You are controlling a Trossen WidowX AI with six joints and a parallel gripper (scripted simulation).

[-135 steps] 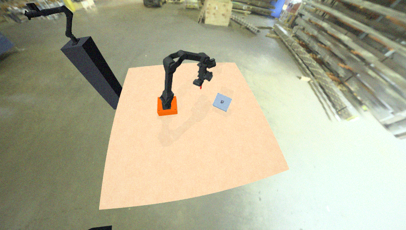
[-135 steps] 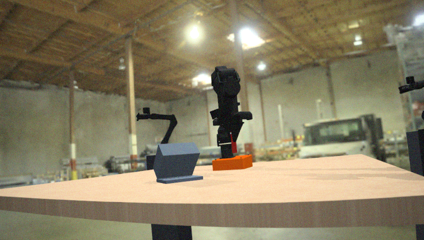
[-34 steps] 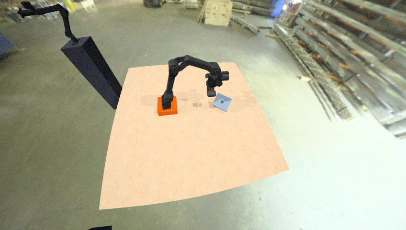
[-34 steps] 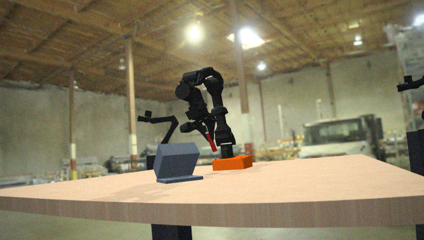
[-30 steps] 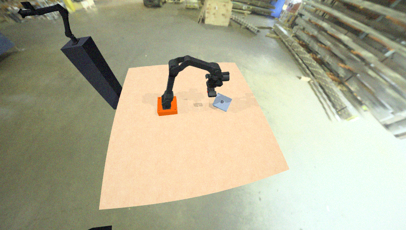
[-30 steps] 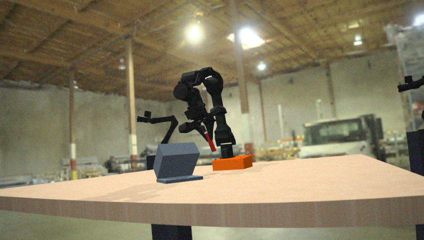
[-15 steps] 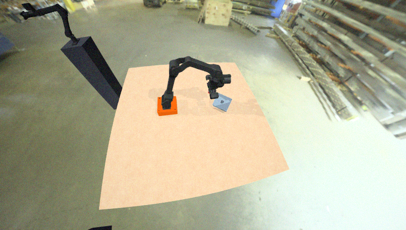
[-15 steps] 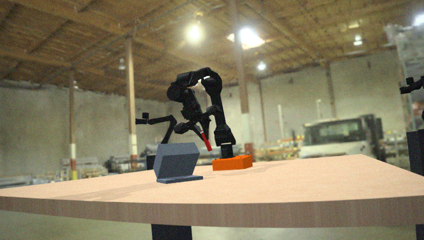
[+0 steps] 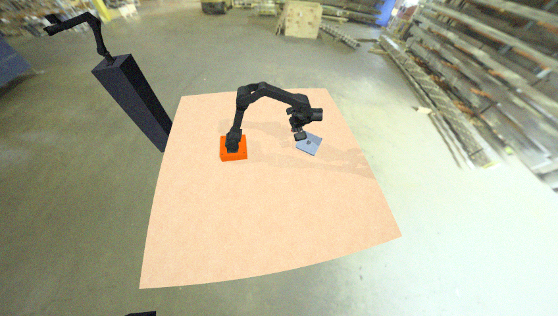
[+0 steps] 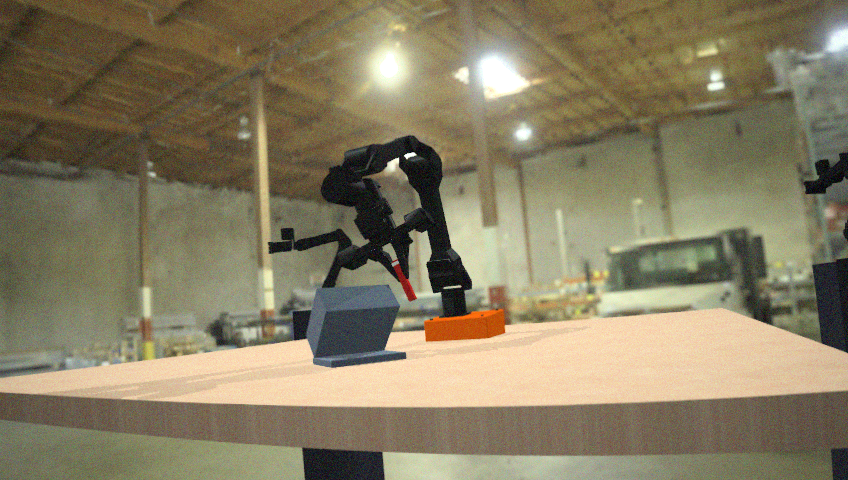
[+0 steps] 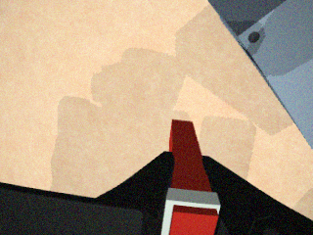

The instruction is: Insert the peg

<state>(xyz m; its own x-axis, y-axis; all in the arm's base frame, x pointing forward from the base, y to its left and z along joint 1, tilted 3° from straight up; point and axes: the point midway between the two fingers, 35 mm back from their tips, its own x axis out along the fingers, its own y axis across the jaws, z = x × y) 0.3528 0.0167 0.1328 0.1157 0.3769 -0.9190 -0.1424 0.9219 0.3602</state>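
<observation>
Right now my gripper tip is 90 mm short of the blue-grey sloped panel, 60 mm to the left of it and 70 mm above it. Also, from my gripper tip: red peg: 10 mm to the right, 20 mm above.
</observation>
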